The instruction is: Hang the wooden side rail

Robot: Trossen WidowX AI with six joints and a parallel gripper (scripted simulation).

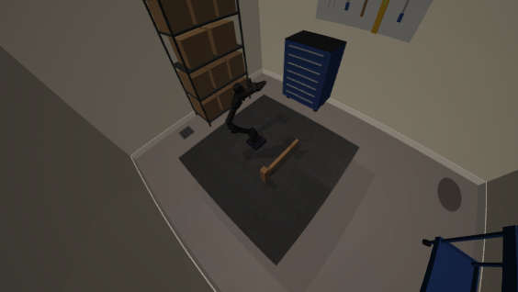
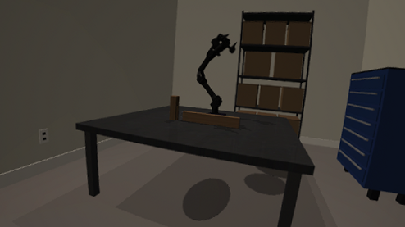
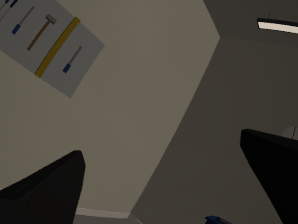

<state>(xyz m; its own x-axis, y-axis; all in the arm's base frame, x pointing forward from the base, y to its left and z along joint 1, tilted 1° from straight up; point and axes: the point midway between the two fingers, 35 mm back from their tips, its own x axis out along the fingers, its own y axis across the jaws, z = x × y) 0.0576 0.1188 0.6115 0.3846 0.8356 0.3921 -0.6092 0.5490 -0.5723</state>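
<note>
Now: gripper tip 570 mm above the headboard post, 330 mm short of it and 280 mm to the left of it.
</note>
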